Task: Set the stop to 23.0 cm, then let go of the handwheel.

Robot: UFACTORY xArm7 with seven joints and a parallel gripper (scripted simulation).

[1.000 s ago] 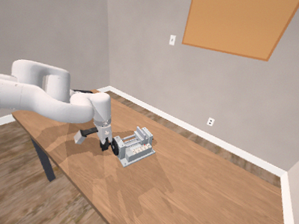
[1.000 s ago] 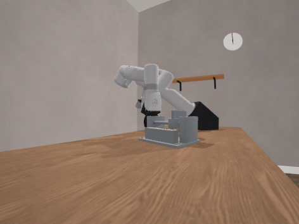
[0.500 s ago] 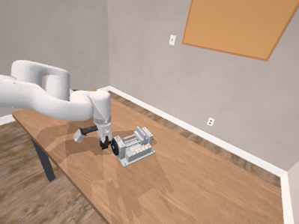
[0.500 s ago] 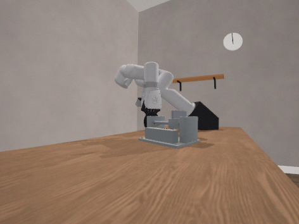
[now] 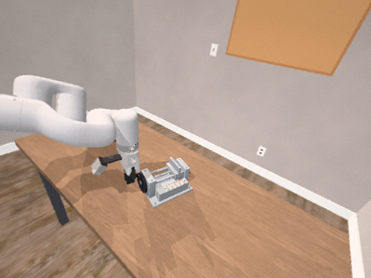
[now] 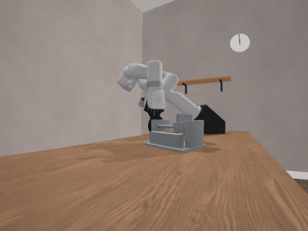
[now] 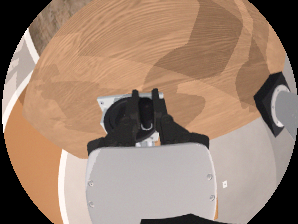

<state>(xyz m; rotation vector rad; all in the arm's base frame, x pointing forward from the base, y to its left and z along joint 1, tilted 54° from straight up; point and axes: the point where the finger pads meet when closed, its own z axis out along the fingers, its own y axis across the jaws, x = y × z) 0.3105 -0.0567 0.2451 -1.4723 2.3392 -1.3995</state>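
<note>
Right now the handwheel is 2 cm to the left of my hand, 2 cm ahead of it and 1 cm below it. From my hand the other things lie so: sliding stop block 15 cm ahead, 13 cm to the left, 1 cm below.
</note>
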